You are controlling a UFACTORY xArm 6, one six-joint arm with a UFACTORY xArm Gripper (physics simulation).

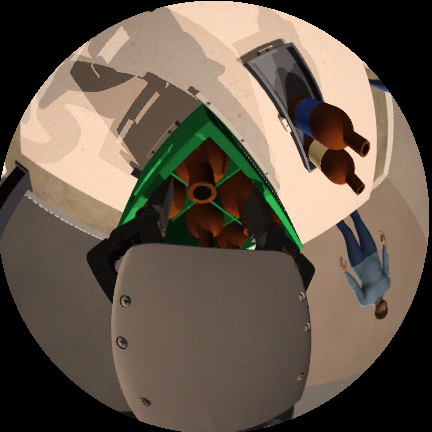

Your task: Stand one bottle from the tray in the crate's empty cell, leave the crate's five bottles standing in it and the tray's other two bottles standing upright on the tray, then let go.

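Frame: origin at the arm's base, x ahead, y left, z up, level; millimetres.
Where they show: gripper, fingertip midpoint: [211, 192].
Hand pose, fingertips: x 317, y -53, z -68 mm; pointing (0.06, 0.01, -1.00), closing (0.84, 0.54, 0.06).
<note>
Each offset is from my fingertips to the top centre of the thing. "*": to the spot under its first point. Level surfaces: height alone.
The green crate @[15 mm up, 83 mm ahead, 53 mm right] [159, 165] lies under my gripper with several brown bottles in its cells. One brown bottle @[3 mm up, 7 mm back, 5 mm right] [202, 192] has its open mouth between my fingers and stands in the crate, apart from both fingertips. My gripper [211, 192] is open, one finger on each side of that bottle's neck. Other bottles stand around it, partly hidden by the fingers and the gripper body. The dark grey tray @[* 155 mm down, 30 mm back, 166 mm left] [262, 70] is at the upper right. A bottle with a blue label @[0 mm up, 82 mm ahead, 190 mm left] [330, 125] and a bottle with a cream label @[0 mm up, 172 mm ahead, 185 mm left] [337, 165] stand upright on the tray.
The pale table top @[160 mm down] [240, 100] holds the crate and the tray. Strong shadows fall on it at the upper left. The table's edge [70, 202] runs along the left. A person in a blue-grey shirt [371, 277] is beyond the table at the right.
</note>
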